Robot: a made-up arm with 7 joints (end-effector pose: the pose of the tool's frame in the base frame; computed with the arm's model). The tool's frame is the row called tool.
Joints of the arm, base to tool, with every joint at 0 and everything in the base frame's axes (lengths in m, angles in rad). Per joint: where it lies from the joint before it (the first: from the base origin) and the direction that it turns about. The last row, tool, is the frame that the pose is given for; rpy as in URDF.
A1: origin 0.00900 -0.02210 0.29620 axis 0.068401 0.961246 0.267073
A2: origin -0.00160 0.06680 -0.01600 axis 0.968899 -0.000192 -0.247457
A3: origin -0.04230 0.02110 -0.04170 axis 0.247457 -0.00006 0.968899
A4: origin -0.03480 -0.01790 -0.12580 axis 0.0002 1 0.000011
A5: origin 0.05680 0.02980 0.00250 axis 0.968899 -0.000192 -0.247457
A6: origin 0.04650 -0.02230 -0.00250 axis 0.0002 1 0.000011
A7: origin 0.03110 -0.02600 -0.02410 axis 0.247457 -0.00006 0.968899
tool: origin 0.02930 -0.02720 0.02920 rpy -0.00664 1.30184 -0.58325
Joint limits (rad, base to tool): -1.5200..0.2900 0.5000..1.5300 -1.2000..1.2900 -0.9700..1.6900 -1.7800..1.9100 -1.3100..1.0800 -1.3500..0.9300
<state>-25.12 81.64 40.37 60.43 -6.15 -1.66 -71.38</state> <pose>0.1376 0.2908 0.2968 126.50 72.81 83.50</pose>
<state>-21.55 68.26 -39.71 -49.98 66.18 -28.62 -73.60</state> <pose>0.0525 0.1288 0.1620 -147.76 4.53 0.14</pose>
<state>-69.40 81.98 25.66 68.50 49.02 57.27 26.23</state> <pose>0.1486 0.3671 0.2914 91.03 29.69 173.47</pose>
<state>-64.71 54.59 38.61 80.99 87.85 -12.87 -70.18</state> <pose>0.2154 0.2437 0.1448 -155.45 32.05 128.34</pose>
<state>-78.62 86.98 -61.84 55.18 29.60 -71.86 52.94</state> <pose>0.1995 0.2317 0.2373 110.54 -14.25 19.86</pose>
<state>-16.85 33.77 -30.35 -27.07 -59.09 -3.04 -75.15</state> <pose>0.0361 0.0597 0.2398 31.87 31.54 -126.79</pose>
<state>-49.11 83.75 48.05 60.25 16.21 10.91 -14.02</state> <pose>0.1658 0.3271 0.3430 64.00 48.92 85.50</pose>
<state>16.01 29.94 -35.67 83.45 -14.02 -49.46 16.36</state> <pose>-0.1189 0.1268 0.0111 -179.38 42.91 139.30</pose>
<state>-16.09 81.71 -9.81 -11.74 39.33 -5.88 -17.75</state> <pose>0.1266 0.1830 0.1842 158.24 -6.04 42.87</pose>
